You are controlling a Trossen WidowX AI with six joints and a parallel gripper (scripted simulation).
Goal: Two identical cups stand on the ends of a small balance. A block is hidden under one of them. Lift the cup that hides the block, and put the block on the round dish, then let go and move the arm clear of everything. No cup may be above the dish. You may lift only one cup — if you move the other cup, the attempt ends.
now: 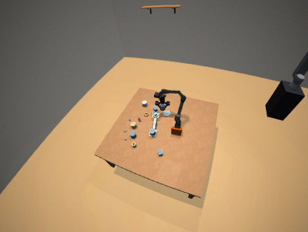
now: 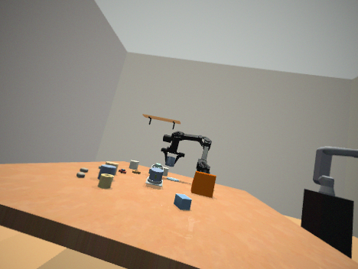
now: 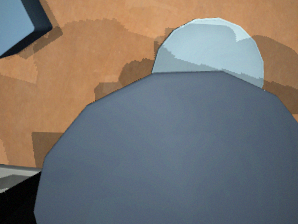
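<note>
Right now the pale blue round dish is 12 cm below my gripper tip, 5 cm behind it and 2 cm to the right of it. Also, from my gripper tip: balance (22 cm to the left, 8 cm below, 3 cm ahead); beige cylinder (31 cm to the left, 29 cm ahead, 8 cm below).
</note>
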